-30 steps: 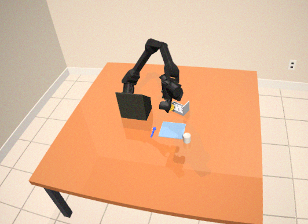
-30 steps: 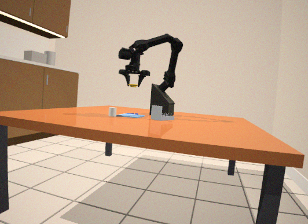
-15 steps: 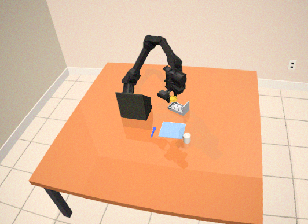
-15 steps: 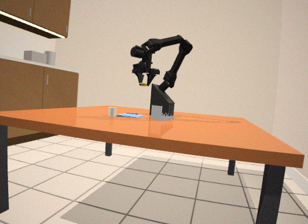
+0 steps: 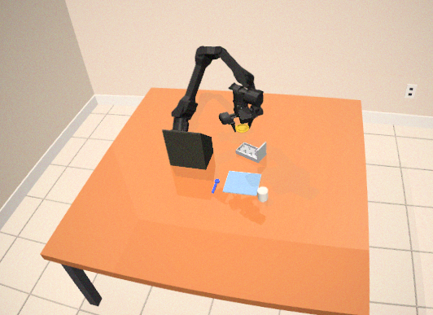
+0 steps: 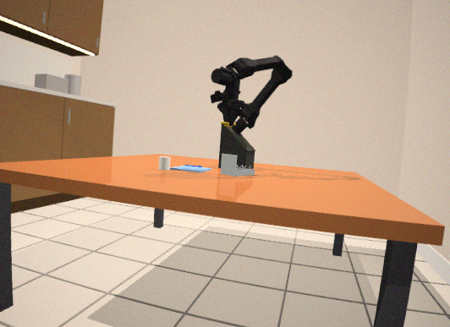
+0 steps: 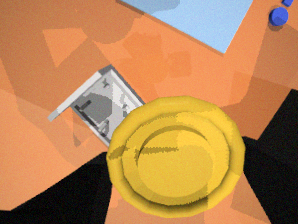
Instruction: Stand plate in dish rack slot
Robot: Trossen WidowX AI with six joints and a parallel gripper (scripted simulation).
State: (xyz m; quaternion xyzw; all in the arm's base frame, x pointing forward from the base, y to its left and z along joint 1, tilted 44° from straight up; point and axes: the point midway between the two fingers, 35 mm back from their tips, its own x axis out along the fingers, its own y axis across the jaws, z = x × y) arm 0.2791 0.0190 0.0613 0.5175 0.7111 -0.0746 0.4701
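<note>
The grey dish rack is 170 mm below my gripper tip, 60 mm to the left of it and 20 mm ahead of it. Also, from my gripper tip: yellow plate 10 mm above; blue spoon 190 mm below, 170 mm to the right, 90 mm behind; light blue mat 190 mm below, 140 mm to the right, 30 mm ahead.
</note>
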